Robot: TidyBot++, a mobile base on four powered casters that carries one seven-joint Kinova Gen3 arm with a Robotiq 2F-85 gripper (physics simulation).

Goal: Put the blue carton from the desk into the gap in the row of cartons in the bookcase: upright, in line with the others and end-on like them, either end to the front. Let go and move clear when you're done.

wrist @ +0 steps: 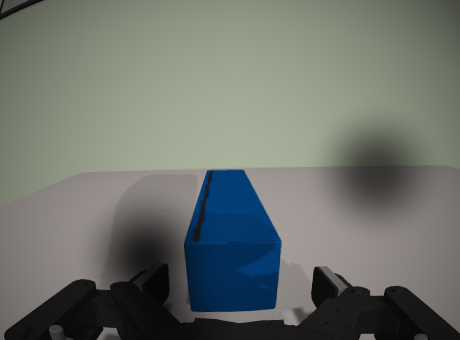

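Note:
The blue carton (232, 275) lies on the grey desk (340, 230) with its near end facing the camera and its length running away. A dark stripe runs along the left side of its top. My gripper (240, 282) is open, with one finger to the left and one to the right of the carton's near end. A gap shows between each fingertip and the carton, wider on the right. How far the fingertips reach along the carton is hard to tell. The bookcase and its row of cartons do not show in this view.
A pale green wall (230, 90) rises behind the desk's far edge. A dark edge of some object (20, 9) shows at the top left corner. Shadows fall on the desk left of the carton, and two blurred dark spots show left and right.

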